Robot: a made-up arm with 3 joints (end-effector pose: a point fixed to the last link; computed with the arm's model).
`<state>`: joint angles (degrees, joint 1 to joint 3).
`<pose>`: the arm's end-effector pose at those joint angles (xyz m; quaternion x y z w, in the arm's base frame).
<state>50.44 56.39 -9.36</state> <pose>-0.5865 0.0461 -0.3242 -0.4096 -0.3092 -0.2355 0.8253</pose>
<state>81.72 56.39 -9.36</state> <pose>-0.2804 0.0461 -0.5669 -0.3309 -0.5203 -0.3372 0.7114</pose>
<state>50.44 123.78 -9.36</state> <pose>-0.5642 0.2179 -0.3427 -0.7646 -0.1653 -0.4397 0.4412</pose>
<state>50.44 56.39 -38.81</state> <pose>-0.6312 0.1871 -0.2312 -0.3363 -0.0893 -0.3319 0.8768</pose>
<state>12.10 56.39 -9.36</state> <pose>-0.7239 0.0461 0.1314 -0.4642 -0.0211 -0.0880 0.8811</pose>
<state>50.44 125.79 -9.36</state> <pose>-0.5613 0.2219 -0.3451 -0.7717 -0.1599 -0.4437 0.4267</pose>
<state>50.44 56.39 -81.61</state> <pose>-0.5762 0.3200 -0.0258 -0.1920 0.2368 -0.4317 0.8489</pose>
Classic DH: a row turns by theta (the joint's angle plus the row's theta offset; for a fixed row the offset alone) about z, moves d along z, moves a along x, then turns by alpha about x. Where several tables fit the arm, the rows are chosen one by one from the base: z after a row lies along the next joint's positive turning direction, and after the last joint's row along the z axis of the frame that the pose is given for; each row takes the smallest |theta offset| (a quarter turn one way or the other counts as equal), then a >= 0, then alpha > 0; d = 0 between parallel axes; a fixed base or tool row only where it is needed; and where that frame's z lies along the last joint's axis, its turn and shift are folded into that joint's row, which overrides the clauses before.
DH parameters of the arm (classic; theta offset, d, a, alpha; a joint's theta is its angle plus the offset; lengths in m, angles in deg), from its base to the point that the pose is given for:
base (fixed): 0 0.1011 0 90
joint 1: 90 -0.1103 0.038 -90
joint 2: 0 0.3578 0.0282 90
joint 3: 90 0.1549 0.3387 90
tool (fixed): 180 -0.0582 0 0

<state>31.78 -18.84 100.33</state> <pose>-0.0507 0.0588 -0.2724 0.1352 -0.9016 -0.0922 0.4004</pose>
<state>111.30 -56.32 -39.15</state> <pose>0.2217 -0.1395 -0.5179 0.1204 -0.5191 0.4563 0.7126</pose>
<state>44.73 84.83 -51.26</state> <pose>-0.5886 0.3513 -0.1788 -0.4514 0.0420 -0.5012 0.7371</pose>
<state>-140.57 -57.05 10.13</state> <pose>0.4369 0.1005 0.6419 0.1208 0.7977 -0.4620 0.3683</pose>
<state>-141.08 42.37 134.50</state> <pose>0.0707 -0.1204 0.1391 0.2677 0.0535 0.2428 0.9309</pose>
